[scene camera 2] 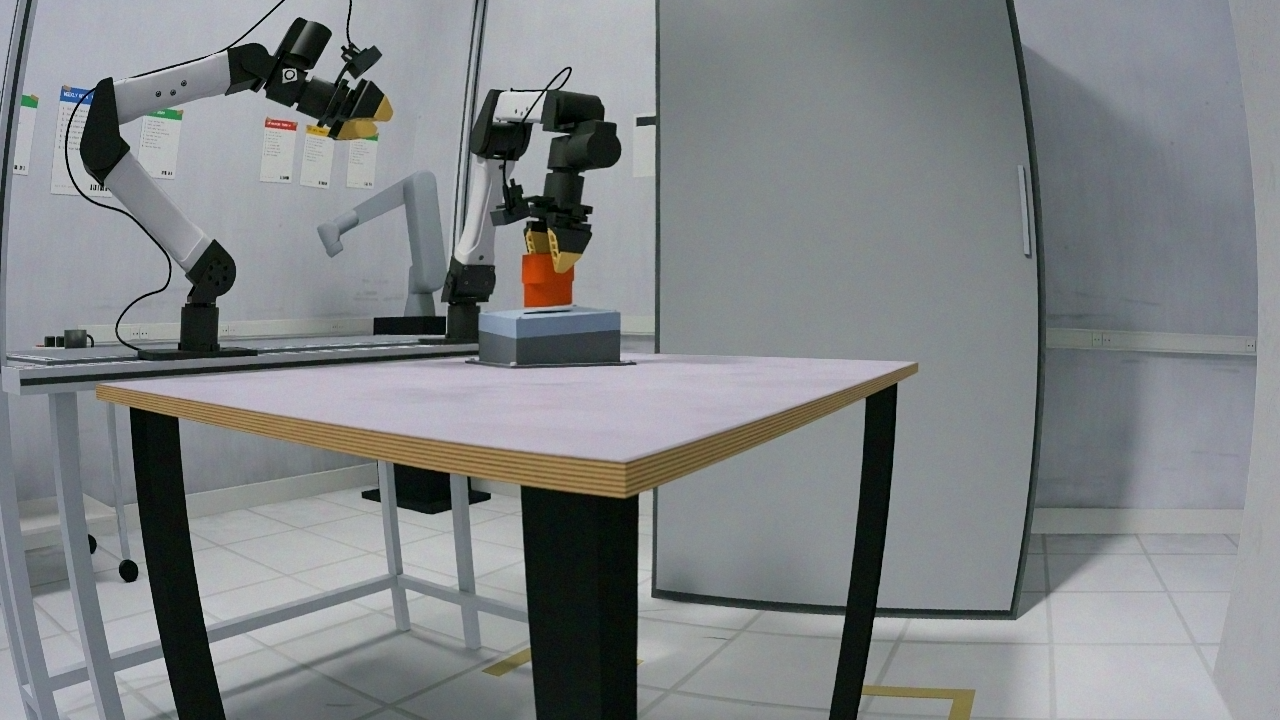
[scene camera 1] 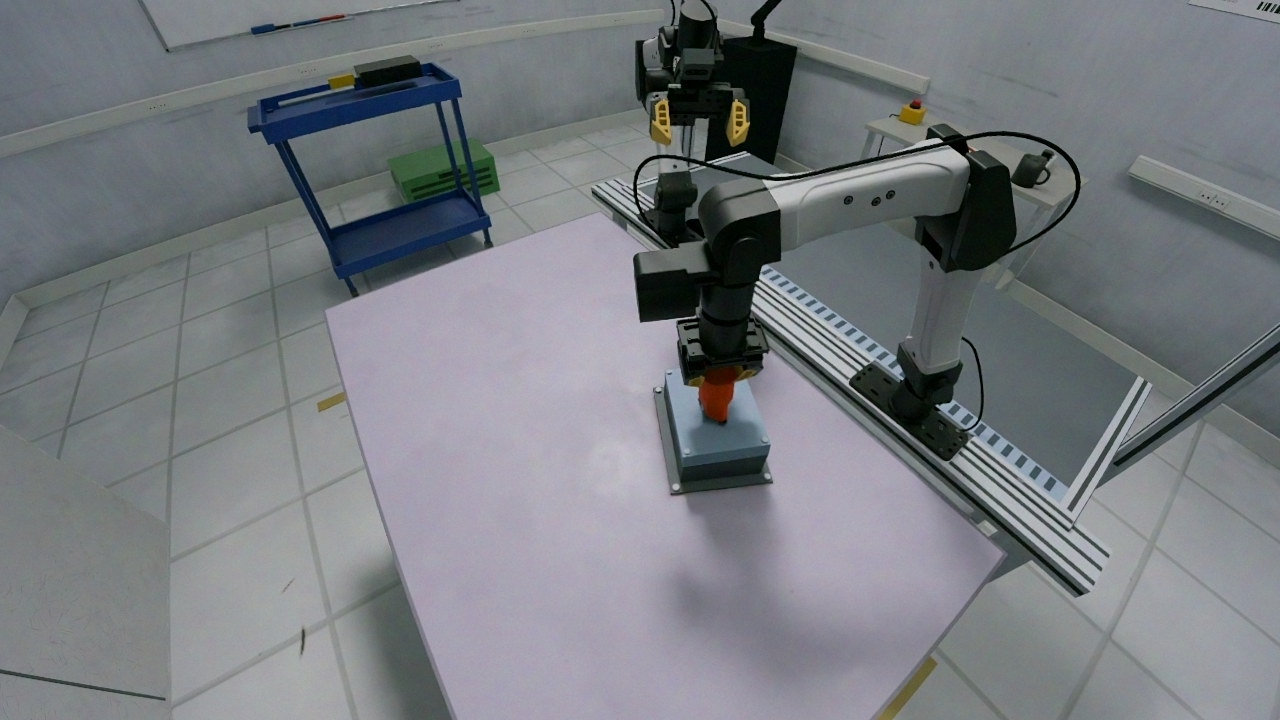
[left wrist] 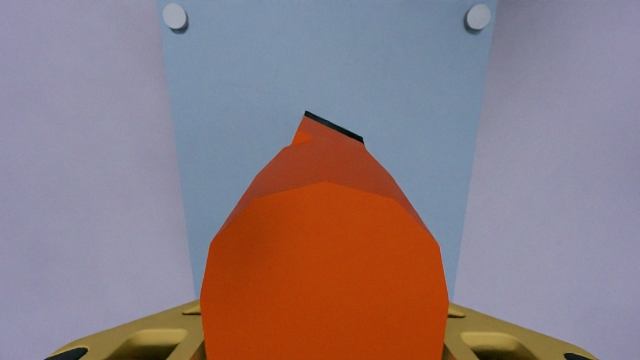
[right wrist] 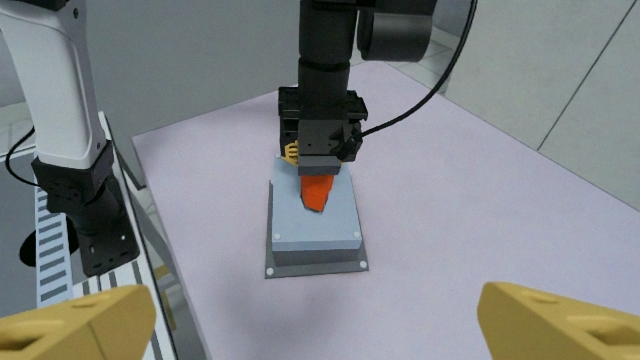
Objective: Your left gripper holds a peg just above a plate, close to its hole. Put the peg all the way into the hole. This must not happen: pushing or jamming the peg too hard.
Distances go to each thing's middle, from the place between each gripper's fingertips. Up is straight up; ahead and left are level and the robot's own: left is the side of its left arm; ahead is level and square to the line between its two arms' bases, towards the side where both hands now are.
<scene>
My left gripper is now 80 mm above the blue-grey plate (scene camera 1: 740, 436) and 10 mm past it. The rest, counted from my left hand: bolted flange (scene camera 2: 602, 348): 100 mm below, 10 mm behind; orange peg (scene camera 2: 543, 287): 20 mm below.
My right hand (scene camera 1: 701, 142) is 15 cm short of the orange peg, 24 cm to the right of it and 23 cm above it. The rest, counted from my right hand: bolted flange (15 cm ahead, 25 cm to the left, 31 cm below); blue-grey plate (15 cm ahead, 25 cm to the left, 29 cm below).
</scene>
